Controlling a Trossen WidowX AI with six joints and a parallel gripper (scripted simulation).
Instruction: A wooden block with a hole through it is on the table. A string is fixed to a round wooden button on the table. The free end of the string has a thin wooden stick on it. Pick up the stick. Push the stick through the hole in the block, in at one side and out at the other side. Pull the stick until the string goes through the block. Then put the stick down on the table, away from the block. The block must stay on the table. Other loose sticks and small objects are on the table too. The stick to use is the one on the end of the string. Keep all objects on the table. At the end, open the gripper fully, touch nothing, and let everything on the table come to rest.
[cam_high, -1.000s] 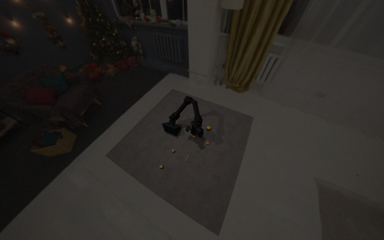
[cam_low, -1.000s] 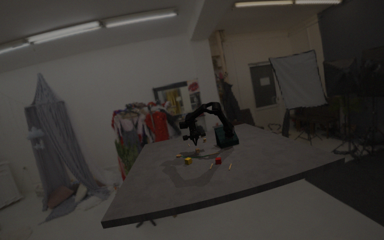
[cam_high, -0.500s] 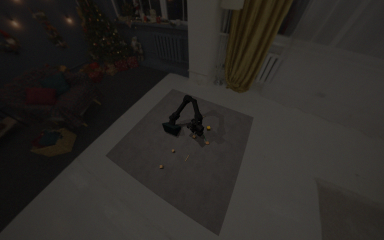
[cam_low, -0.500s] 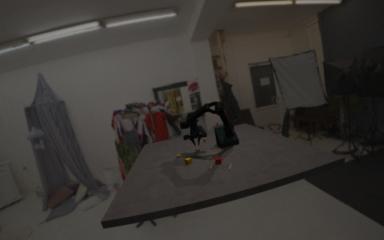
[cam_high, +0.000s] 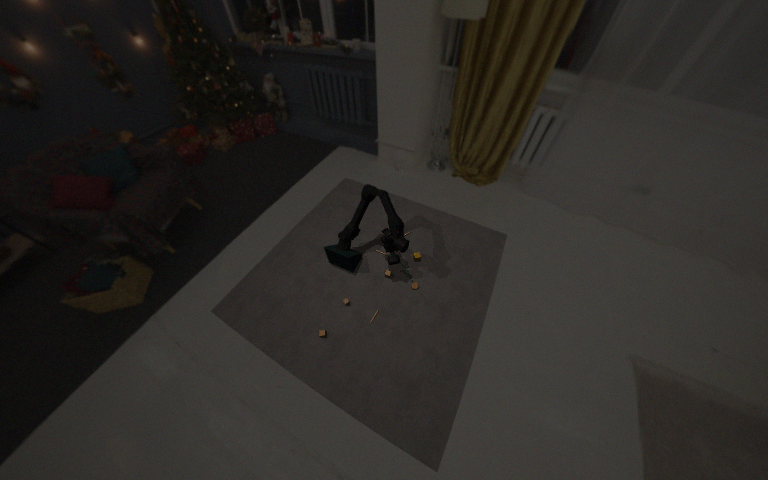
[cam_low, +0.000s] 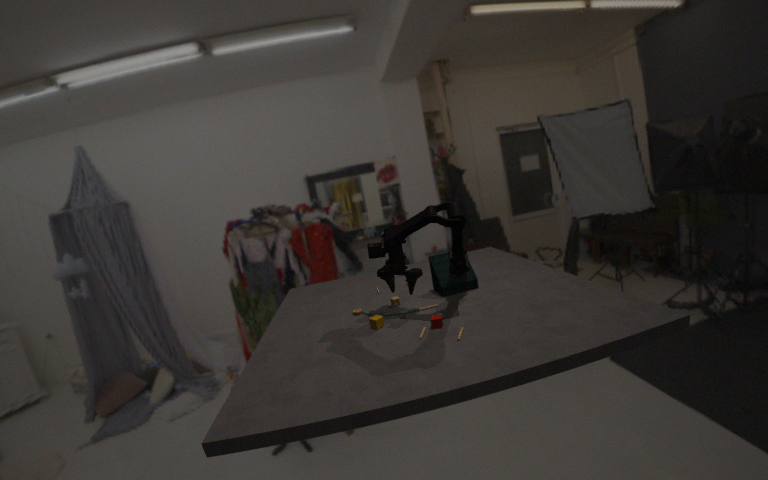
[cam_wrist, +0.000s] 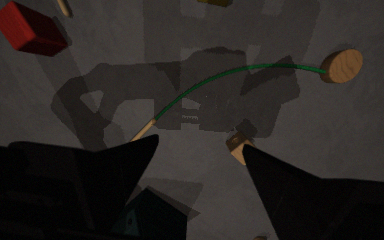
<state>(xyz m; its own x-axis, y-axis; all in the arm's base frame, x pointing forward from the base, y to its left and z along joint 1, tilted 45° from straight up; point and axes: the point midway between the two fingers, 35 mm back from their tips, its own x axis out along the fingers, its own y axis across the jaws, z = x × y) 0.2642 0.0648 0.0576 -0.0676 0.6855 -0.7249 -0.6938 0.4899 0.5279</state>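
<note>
My gripper tip is now 7 cm past the thin wooden stick, 5 cm to the right of it and 6 cm above it. From my gripper tip the other things lie so: round wooden button: 19 cm ahead, 6 cm to the right, 6 cm below; wooden block: 3 cm ahead, 7 cm to the right, 5 cm below; yellow cube: 12 cm ahead, 12 cm to the left, 5 cm below.
</note>
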